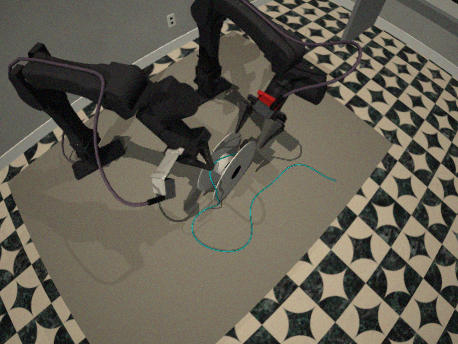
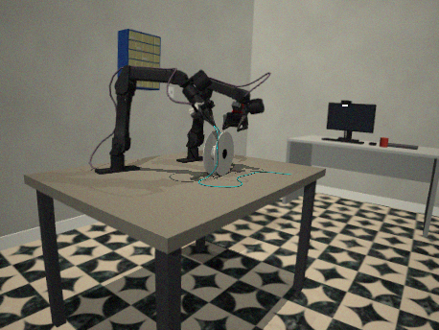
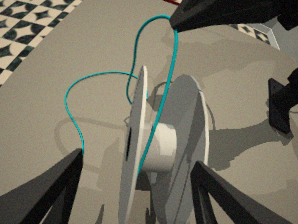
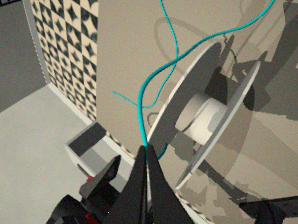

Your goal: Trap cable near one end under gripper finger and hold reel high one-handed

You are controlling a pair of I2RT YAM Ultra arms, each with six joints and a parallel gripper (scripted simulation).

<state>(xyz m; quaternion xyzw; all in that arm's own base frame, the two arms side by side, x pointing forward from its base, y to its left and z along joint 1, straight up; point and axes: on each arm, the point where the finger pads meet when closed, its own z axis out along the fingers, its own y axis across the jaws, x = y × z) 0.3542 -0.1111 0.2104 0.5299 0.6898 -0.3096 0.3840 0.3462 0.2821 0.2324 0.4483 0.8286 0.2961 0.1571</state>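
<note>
My right gripper is now 30 mm past the white reel, 70 mm to the right of it and 130 mm above it.
My left hand is 11 cm above the white reel, 6 cm to the left of it and 1 cm past it.
</note>
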